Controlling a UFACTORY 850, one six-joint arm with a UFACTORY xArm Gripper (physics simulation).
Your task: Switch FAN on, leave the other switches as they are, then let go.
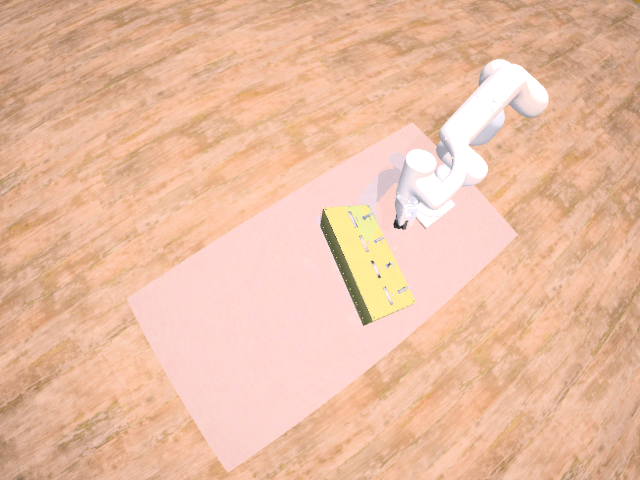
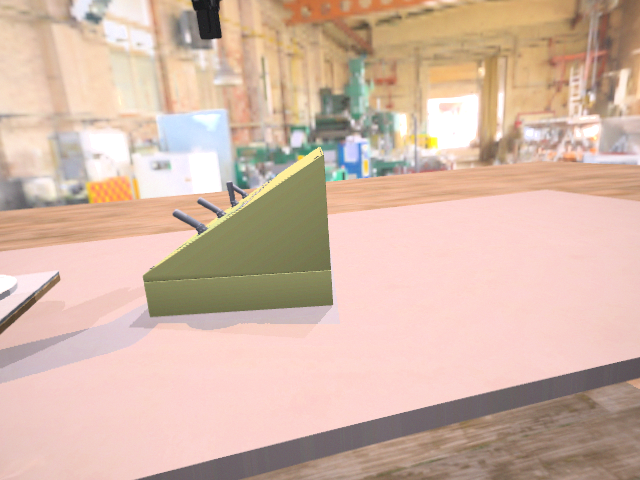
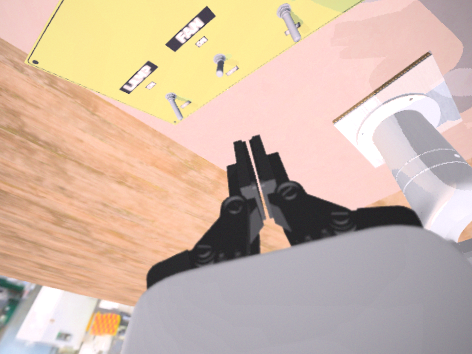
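You'd find my gripper point(image 3: 251, 156) in the picture, and a yellow sloped switch box point(image 3: 142, 61) is there too.
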